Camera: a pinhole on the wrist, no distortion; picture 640 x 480 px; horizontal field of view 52.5 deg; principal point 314.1 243.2 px. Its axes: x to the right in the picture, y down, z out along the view. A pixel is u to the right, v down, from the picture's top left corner.
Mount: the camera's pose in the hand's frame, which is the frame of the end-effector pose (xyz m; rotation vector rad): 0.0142 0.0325 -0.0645 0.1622 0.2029 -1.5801
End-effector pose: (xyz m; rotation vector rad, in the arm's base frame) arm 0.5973 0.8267 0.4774 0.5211 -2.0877 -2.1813
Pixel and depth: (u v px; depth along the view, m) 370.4 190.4 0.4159
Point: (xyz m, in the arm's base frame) 0.5264 1.1545 0.3884
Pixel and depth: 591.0 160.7 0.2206
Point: 0.5884 0.9609 0.3739
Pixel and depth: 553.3 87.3 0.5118
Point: 0.6227 1.2501 0.2400
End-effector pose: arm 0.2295 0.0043 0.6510 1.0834 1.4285 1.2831
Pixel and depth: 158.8 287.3 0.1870
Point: 0.3485 0.0643 0.6748
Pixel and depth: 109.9 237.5 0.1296
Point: 0.2970 0.0386 0.6883
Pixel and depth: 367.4 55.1 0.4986
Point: 0.6555 -0.0364 0.5173
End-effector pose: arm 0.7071 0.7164 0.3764 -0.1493 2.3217 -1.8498
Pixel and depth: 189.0 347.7 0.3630
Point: 0.6852 0.4149 0.2892
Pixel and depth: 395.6 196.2 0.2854
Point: 0.7455 0.5045 0.3979
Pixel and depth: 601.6 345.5 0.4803
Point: 0.6724 0.2974 0.5721
